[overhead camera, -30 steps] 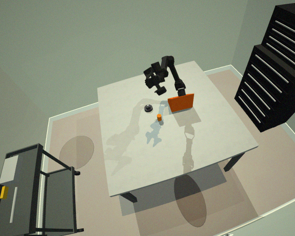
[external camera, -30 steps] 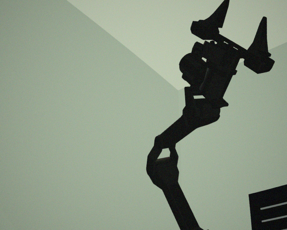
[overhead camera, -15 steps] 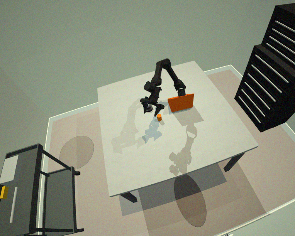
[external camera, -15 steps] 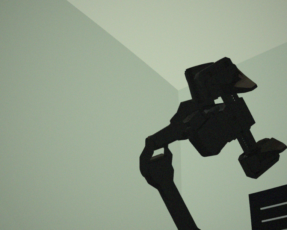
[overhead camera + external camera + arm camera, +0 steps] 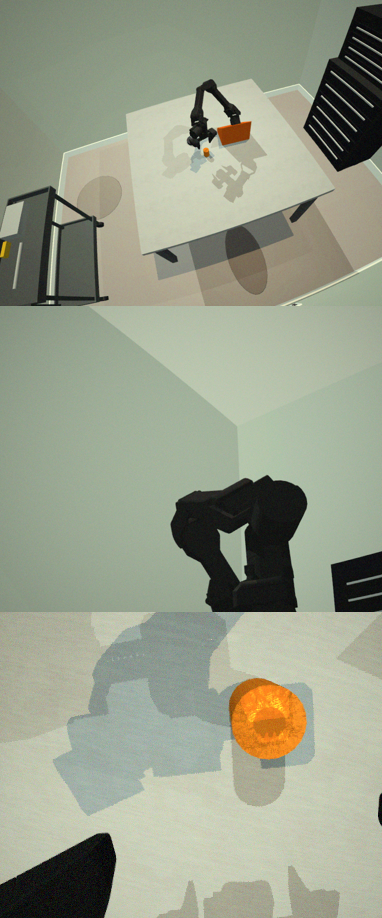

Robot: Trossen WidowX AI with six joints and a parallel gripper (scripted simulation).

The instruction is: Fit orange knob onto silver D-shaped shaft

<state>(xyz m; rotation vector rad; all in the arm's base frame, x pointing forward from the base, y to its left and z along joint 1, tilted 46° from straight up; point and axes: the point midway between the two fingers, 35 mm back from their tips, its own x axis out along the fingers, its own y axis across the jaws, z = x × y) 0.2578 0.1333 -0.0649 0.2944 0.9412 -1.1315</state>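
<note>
Right now my gripper tip is 90 mm above the orange knob, 20 mm to the left of it and 10 mm past it. Also, from my gripper tip: round black pedestal: 180 mm to the right, 110 mm below, 80 mm ahead.
</note>
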